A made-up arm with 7 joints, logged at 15 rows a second.
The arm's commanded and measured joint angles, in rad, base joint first. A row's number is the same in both.
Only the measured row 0 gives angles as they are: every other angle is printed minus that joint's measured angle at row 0.
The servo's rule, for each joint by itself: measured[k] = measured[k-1] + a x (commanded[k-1-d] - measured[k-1]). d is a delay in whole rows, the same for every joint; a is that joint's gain. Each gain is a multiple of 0.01, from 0.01 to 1. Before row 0 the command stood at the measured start. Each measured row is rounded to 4 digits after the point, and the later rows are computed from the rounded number. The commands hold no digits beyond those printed.
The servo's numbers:
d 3
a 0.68 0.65 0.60 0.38 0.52 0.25 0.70
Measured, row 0:
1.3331 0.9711 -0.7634 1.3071 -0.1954 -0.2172 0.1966
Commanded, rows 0 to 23:
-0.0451 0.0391 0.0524 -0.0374 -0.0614 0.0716 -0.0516
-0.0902 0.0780 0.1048 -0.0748 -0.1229 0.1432 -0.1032
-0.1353 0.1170 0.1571 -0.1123 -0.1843 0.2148 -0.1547
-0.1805 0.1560 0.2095 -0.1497 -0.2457 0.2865 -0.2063
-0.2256 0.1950 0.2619 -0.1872 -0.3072 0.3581 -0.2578
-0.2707 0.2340 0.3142 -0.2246 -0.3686 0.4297 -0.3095
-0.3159 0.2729 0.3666 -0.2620 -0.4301 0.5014 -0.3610
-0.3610 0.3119 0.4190 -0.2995 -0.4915 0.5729 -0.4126
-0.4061 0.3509 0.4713 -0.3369 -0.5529 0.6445 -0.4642
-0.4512 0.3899 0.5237 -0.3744 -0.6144 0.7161 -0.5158
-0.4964 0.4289 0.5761 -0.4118 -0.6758 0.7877 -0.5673
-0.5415 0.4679 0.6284 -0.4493 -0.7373 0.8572 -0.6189
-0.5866 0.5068 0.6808 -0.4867 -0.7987 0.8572 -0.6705
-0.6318 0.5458 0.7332 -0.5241 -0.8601 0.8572 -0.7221
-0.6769 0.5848 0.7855 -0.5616 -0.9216 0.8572 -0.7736
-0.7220 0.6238 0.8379 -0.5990 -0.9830 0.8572 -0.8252
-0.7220 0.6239 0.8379 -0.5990 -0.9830 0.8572 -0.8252
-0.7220 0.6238 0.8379 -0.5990 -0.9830 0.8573 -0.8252
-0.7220 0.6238 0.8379 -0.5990 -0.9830 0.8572 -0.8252
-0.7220 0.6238 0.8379 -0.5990 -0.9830 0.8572 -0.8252
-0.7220 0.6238 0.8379 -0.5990 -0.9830 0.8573 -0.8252
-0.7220 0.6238 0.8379 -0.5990 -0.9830 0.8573 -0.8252
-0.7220 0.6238 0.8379 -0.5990 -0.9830 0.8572 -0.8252
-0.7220 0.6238 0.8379 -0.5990 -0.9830 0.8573 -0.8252
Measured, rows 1 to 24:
0.0000 0.0000 0.0000 0.0000 0.0000 0.0000 0.0000
0.0000 0.0000 0.0000 0.0000 0.0000 0.0000 0.0000
0.0000 0.0000 0.0000 0.0000 0.0000 0.0000 0.0000
-0.0307 0.0254 0.0314 -0.0142 -0.0319 0.0179 -0.0361
-0.0712 0.0596 0.0754 -0.0372 -0.0792 0.0492 -0.0831
-0.1148 0.0969 0.1244 -0.0657 -0.1339 0.0906 -0.1332
-0.1595 0.1353 0.1755 -0.0976 -0.1920 0.1396 -0.1844
-0.2044 0.1741 0.2273 -0.1316 -0.2519 0.1942 -0.2358
-0.2495 0.2130 0.2794 -0.1669 -0.3126 0.2531 -0.2874
-0.2947 0.2519 0.3317 -0.2030 -0.3737 0.3152 -0.3389
-0.3398 0.2909 0.3841 -0.2397 -0.4350 0.3796 -0.3905
-0.3849 0.3299 0.4364 -0.2766 -0.4963 0.4458 -0.4421
-0.4300 0.3689 0.4888 -0.3138 -0.5577 0.5134 -0.4937
-0.4752 0.4079 0.5412 -0.3510 -0.6191 0.5820 -0.5452
-0.5203 0.4469 0.5935 -0.3884 -0.6806 0.6508 -0.5968
-0.5654 0.4858 0.6459 -0.4258 -0.7420 0.7024 -0.6484
-0.6106 0.5248 0.6983 -0.4632 -0.8034 0.7411 -0.7000
-0.6557 0.5638 0.7506 -0.5006 -0.8649 0.7701 -0.7515
-0.7008 0.6028 0.8030 -0.5380 -0.9263 0.7919 -0.8031
-0.7152 0.6165 0.8239 -0.5612 -0.9558 0.8082 -0.8186
-0.7198 0.6212 0.8323 -0.5756 -0.9699 0.8205 -0.8232
-0.7213 0.6229 0.8357 -0.5845 -0.9767 0.8297 -0.8246
-0.7218 0.6235 0.8370 -0.5900 -0.9800 0.8366 -0.8250
-0.7219 0.6237 0.8375 -0.5934 -0.9816 0.8418 -0.8251

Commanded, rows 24 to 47:
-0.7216 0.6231 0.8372 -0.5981 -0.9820 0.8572 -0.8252
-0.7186 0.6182 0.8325 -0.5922 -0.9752 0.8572 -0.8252
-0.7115 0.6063 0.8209 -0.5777 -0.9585 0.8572 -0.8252
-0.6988 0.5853 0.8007 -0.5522 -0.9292 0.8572 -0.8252
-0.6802 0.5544 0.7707 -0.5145 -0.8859 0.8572 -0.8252
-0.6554 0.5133 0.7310 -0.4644 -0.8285 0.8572 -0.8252
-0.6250 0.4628 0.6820 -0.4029 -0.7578 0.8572 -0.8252
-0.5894 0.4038 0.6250 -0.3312 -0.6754 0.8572 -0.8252
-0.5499 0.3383 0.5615 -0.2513 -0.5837 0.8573 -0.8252
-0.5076 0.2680 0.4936 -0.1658 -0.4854 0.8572 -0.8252
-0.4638 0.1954 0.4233 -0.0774 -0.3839 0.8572 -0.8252
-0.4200 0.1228 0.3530 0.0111 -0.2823 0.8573 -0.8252
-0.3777 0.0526 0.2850 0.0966 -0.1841 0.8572 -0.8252
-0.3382 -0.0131 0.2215 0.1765 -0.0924 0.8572 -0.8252
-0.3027 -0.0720 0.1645 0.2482 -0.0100 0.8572 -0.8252
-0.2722 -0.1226 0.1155 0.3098 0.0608 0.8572 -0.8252
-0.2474 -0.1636 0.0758 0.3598 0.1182 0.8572 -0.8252
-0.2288 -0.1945 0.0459 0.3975 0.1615 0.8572 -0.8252
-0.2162 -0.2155 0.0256 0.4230 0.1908 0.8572 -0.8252
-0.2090 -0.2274 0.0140 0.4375 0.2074 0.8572 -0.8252
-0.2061 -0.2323 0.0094 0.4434 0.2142 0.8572 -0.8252
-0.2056 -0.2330 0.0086 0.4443 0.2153 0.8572 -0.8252
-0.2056 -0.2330 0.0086 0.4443 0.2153 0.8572 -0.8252
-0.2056 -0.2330 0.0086 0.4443 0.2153 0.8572 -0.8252
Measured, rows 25 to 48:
-0.7220 0.6238 0.8377 -0.5955 -0.9823 0.8457 -0.8252
-0.7220 0.6238 0.8378 -0.5968 -0.9827 0.8486 -0.8252
-0.7220 0.6238 0.8379 -0.5976 -0.9829 0.8508 -0.8252
-0.7217 0.6233 0.8375 -0.5978 -0.9824 0.8524 -0.8252
-0.7196 0.6200 0.8345 -0.5957 -0.9787 0.8536 -0.8252
-0.7141 0.6111 0.8263 -0.5889 -0.9682 0.8545 -0.8252
-0.7037 0.5943 0.8109 -0.5750 -0.9479 0.8552 -0.8252
-0.6877 0.5684 0.7868 -0.5520 -0.9157 0.8557 -0.8252
-0.6657 0.5326 0.7533 -0.5187 -0.8704 0.8561 -0.8252
-0.6380 0.4872 0.7105 -0.4747 -0.8118 0.8564 -0.8252
-0.6050 0.4330 0.6592 -0.4202 -0.7409 0.8566 -0.8252
-0.5675 0.3714 0.6006 -0.3560 -0.6592 0.8568 -0.8252
-0.5268 0.3042 0.5364 -0.2837 -0.5688 0.8569 -0.8252
-0.4840 0.2335 0.4685 -0.2053 -0.4727 0.8570 -0.8252
-0.4405 0.1615 0.3992 -0.1231 -0.3737 0.8571 -0.8252
-0.3978 0.0907 0.3307 -0.0396 -0.2751 0.8571 -0.8252
-0.3573 0.0232 0.2652 0.0425 -0.1801 0.8571 -0.8252
-0.3202 -0.0387 0.2048 0.1207 -0.0916 0.8571 -0.8252
-0.2876 -0.0932 0.1512 0.1926 -0.0124 0.8571 -0.8252
-0.2603 -0.1390 0.1060 0.2561 0.0555 0.8571 -0.8252
-0.2389 -0.1751 0.0699 0.3098 0.1106 0.8571 -0.8252
-0.2235 -0.2014 0.0433 0.3528 0.1523 0.8571 -0.8252
-0.2136 -0.2183 0.0257 0.3850 0.1810 0.8571 -0.8252
-0.2085 -0.2274 0.0159 0.4072 0.1983 0.8571 -0.8252

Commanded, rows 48 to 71:
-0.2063 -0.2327 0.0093 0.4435 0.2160 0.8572 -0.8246
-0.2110 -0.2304 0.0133 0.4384 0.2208 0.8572 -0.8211
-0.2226 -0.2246 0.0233 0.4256 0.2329 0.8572 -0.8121
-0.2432 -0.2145 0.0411 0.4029 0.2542 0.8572 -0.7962
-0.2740 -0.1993 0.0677 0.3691 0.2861 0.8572 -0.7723
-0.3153 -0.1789 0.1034 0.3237 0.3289 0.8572 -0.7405
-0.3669 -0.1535 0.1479 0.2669 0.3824 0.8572 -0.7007
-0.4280 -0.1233 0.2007 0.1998 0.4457 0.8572 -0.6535
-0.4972 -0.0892 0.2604 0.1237 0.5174 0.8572 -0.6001
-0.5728 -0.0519 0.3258 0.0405 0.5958 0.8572 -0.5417
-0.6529 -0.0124 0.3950 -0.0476 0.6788 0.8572 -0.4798
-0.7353 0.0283 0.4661 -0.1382 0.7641 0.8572 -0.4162
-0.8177 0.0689 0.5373 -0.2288 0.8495 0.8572 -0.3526
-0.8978 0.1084 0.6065 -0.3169 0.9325 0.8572 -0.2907
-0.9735 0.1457 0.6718 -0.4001 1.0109 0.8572 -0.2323
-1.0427 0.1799 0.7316 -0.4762 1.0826 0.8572 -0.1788
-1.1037 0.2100 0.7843 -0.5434 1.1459 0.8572 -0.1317
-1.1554 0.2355 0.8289 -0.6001 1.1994 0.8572 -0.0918
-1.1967 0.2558 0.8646 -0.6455 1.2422 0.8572 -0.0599
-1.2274 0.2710 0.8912 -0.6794 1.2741 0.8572 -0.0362
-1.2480 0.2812 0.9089 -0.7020 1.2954 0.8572 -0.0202
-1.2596 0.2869 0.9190 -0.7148 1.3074 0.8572 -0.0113
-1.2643 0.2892 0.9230 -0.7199 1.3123 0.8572 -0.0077
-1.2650 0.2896 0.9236 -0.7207 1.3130 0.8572 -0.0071
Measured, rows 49 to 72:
-0.2065 -0.2310 0.0115 0.4213 0.2071 0.8571 -0.8252
-0.2059 -0.2323 0.0098 0.4300 0.2114 0.8571 -0.8252
-0.2057 -0.2328 0.0091 0.4354 0.2134 0.8571 -0.8252
-0.2061 -0.2327 0.0092 0.4385 0.2148 0.8571 -0.8248
-0.2094 -0.2312 0.0117 0.4385 0.2179 0.8571 -0.8222
-0.2184 -0.2269 0.0187 0.4336 0.2257 0.8571 -0.8151
-0.2353 -0.2188 0.0321 0.4219 0.2405 0.8571 -0.8019
-0.2616 -0.2061 0.0535 0.4018 0.2642 0.8571 -0.7812
-0.2981 -0.1884 0.0834 0.3721 0.2978 0.8571 -0.7527
-0.3449 -0.1657 0.1221 0.3321 0.3418 0.8571 -0.7163
-0.4014 -0.1381 0.1693 0.2818 0.3958 0.8571 -0.6723
-0.4665 -0.1063 0.2240 0.2217 0.4590 0.8571 -0.6218
-0.5388 -0.0709 0.2851 0.1528 0.5301 0.8571 -0.5657
-0.6164 -0.0329 0.3510 0.0766 0.6074 0.8571 -0.5056
-0.6973 0.0069 0.4201 -0.0050 0.6889 0.8571 -0.4430
-0.7792 0.0472 0.4904 -0.0900 0.7724 0.8571 -0.3797
-0.8598 0.0870 0.5601 -0.1762 0.8557 0.8571 -0.3174
-0.9371 0.1252 0.6271 -0.2613 0.9364 0.8571 -0.2578
-1.0089 0.1608 0.6898 -0.3430 1.0124 0.8571 -0.2025
-1.0734 0.1928 0.7465 -0.4192 1.0818 0.8571 -0.1529
-1.1292 0.2206 0.7959 -0.4879 1.1430 0.8571 -0.1101
-1.1751 0.2435 0.8371 -0.5478 1.1946 0.8571 -0.0750
-1.2107 0.2614 0.8696 -0.5978 1.2359 0.8571 -0.0478
-1.2361 0.2743 0.8932 -0.6374 1.2668 0.8571 -0.0285

